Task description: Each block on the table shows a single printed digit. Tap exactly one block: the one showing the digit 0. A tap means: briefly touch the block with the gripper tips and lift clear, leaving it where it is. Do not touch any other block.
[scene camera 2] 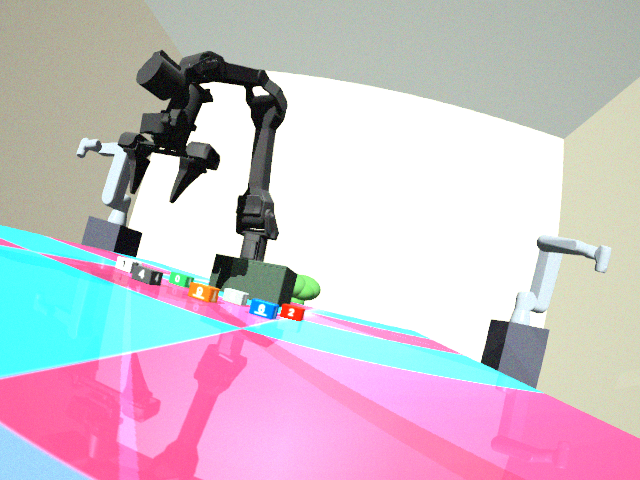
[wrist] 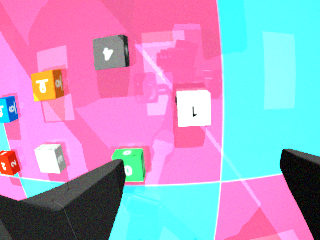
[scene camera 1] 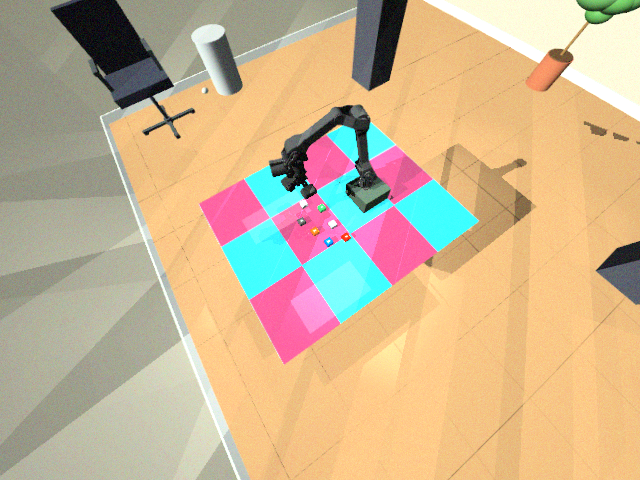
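My gripper (scene camera 2: pixel 150 198) open, holding nothing; visible too at (wrist: pixel 207 164). Green block (wrist: pixel 133 158) in sight. Orange block (wrist: pixel 46 85) in sight.
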